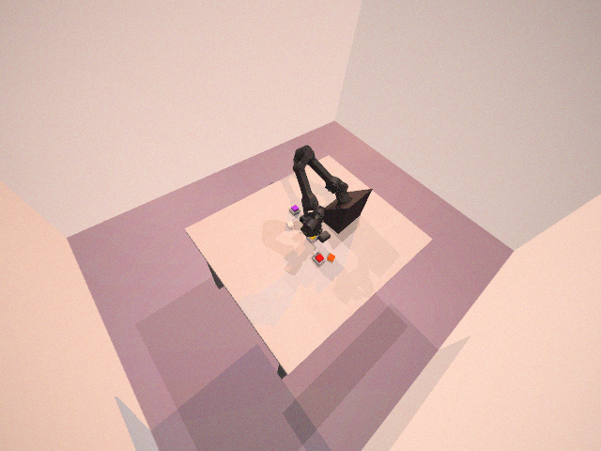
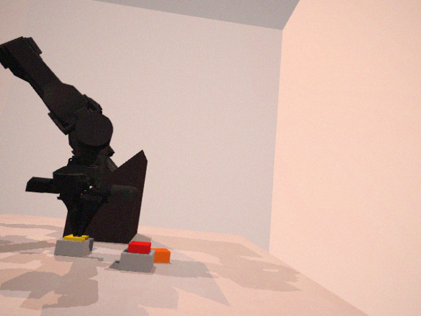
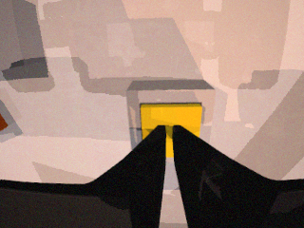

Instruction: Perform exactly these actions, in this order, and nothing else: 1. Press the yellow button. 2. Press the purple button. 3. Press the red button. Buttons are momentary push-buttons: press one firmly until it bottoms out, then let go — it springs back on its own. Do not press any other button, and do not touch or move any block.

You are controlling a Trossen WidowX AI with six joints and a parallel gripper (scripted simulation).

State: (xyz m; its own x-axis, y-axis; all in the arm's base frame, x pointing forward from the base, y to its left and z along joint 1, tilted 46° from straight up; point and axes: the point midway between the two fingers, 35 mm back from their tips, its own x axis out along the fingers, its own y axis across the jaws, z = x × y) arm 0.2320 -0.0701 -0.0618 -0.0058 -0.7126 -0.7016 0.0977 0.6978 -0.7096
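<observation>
Right now the yellow button is 1 cm below my gripper tip. Also, from my gripper tip: white block (3 cm ahead, 15 cm to the right, 2 cm below); then red button (7 cm ahead, 12 cm to the left); then orange block (1 cm ahead, 15 cm to the left, 2 cm below).
</observation>
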